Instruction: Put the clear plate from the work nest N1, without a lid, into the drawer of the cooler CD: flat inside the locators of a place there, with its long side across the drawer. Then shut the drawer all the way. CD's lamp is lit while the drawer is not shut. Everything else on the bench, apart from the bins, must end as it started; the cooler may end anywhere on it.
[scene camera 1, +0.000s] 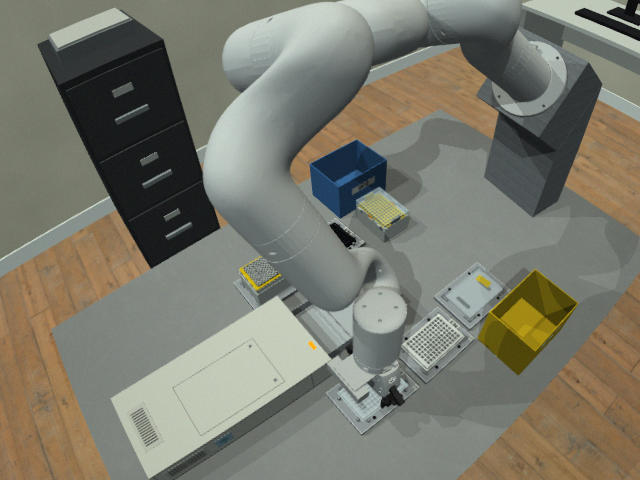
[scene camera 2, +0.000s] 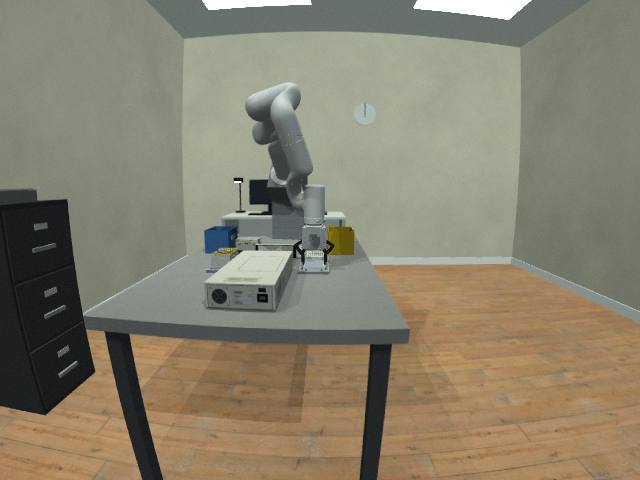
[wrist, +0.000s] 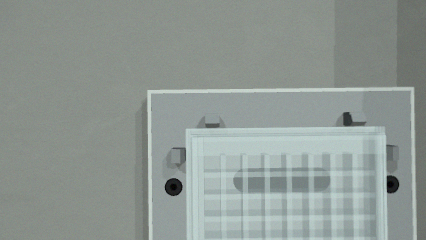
cooler CD: scene camera 1; scene camera 2; not seen in the wrist view (out of frame)
blue bin: scene camera 1; scene camera 2; not seen in the wrist view (out of frame)
same spot on blue bin: (scene camera 2: 214, 240) = (scene camera 1: 322, 187)
same spot on cooler CD: (scene camera 1: 183, 413) = (scene camera 2: 256, 271)
